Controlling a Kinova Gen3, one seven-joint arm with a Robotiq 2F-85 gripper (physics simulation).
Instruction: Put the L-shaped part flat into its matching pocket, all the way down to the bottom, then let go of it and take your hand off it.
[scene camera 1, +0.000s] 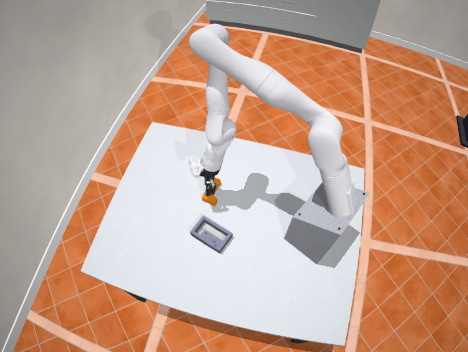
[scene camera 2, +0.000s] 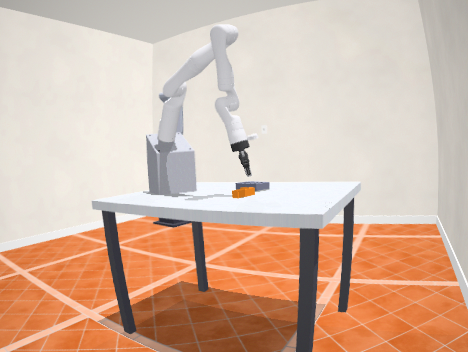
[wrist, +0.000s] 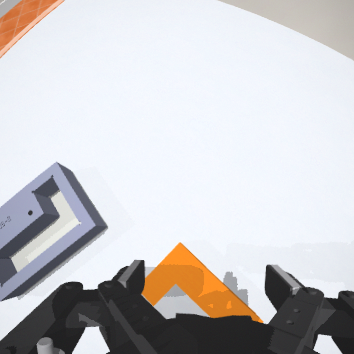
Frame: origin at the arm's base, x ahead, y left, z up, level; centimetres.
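Seen in the pictures: gripper, fingertip midpoint: (scene camera 1: 204, 185) (scene camera 2: 249, 175) (wrist: 204, 275); arm's base at its link origin: (scene camera 1: 342, 207) (scene camera 2: 166, 138).
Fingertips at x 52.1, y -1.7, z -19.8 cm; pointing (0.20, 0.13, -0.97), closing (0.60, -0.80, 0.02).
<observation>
Pixels of each thing's top centre, then the offset from my fingertips to it. Level surfaces: height alone.
- orange L-shaped part at its top centre: (wrist: 199, 306) (scene camera 1: 214, 189) (scene camera 2: 240, 189) dx -3.0, dy -2.3, dz -5.2 cm
- blue-grey block at its top centre: (wrist: 24, 230) (scene camera 1: 211, 232) (scene camera 2: 252, 182) dx -9.6, dy +16.2, dz -4.5 cm
- white table at its surface level: dz -8.2 cm
The orange L-shaped part (scene camera 1: 210, 200) (scene camera 2: 243, 192) (wrist: 180, 259) lies flat on the table. My gripper (scene camera 1: 210, 193) (scene camera 2: 248, 175) (wrist: 204, 275) is open and empty, above the part. In the wrist view the part's corner points up between the two fingertips, and the gripper body hides the lower end of one arm. The blue-grey block (scene camera 1: 220, 245) (scene camera 2: 257, 186) (wrist: 73, 201) stands apart from the part, at the left in the wrist view. Its L-shaped pocket (scene camera 1: 212, 231) (wrist: 50, 239) is empty, with a pale floor; the wrist view cuts the block off at the left.
The white table (scene camera 1: 140, 240) (scene camera 2: 300, 200) (wrist: 175, 125) carries the part, the block and the grey robot base (scene camera 1: 320, 235) (scene camera 2: 175, 172). The base stands near the table's right edge in the first scene view. Grey drawers (scene camera 1: 295, 20) stand beyond the table.
</observation>
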